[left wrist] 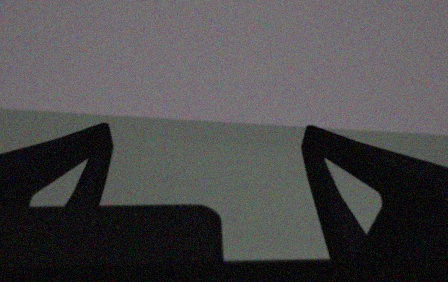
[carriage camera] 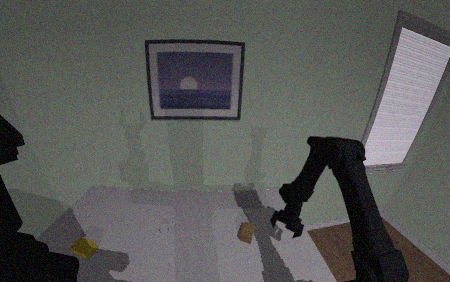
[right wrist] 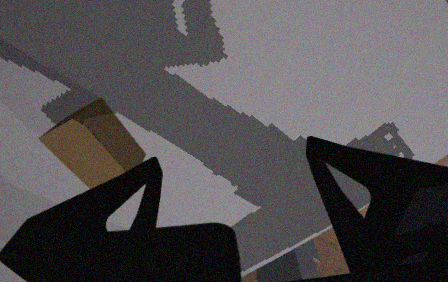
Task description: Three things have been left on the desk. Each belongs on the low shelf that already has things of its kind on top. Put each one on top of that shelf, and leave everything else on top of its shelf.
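Frame: origin at the left arm's base, x back, y right, z up, level; metres.
Where they show: left gripper, fingertip midpoint: (left wrist: 209, 135); right gripper, fingertip midpoint: (carriage camera: 282, 232) (right wrist: 231, 155).
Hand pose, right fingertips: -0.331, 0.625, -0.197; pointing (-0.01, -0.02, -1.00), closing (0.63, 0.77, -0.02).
Each offset is from my right fingertips to the top centre of the thing, as dx, dy, dz. "pt": to the spot under its first point. Level surfaces: height alone.
An orange-brown block @(-0.074, -0.148, -0.070) (carriage camera: 246, 233) (right wrist: 82, 152) lies on the pale desk @(dz -0.120) (carriage camera: 140, 210) (right wrist: 325, 65). A yellow block @(+0.073, -0.966, -0.075) (carriage camera: 84, 247) lies at the desk's left in the carriage view. A small, faint, clear-looking thing @(-0.093, -0.605, -0.096) (carriage camera: 164, 229) lies between them; its kind cannot be told. My right gripper (carriage camera: 286, 231) (right wrist: 231, 155) is open and empty above the desk, to the right of the orange-brown block; in the right wrist view the block shows beyond the left-hand finger, partly hidden by it. My left gripper (left wrist: 209, 135) is open and empty, with wall behind it. The low shelves do not show.
A framed picture (carriage camera: 195, 114) hangs on the green wall (carriage camera: 290, 65). A window with blinds @(pt -0.576, +1.366, +0.756) (carriage camera: 412, 90) is at the right. Wooden floor @(dz -0.840) (carriage camera: 325, 242) (right wrist: 332, 247) lies past the desk's right edge. My left arm (carriage camera: 35, 257) fills the lower left, and arm shadows cross the desk.
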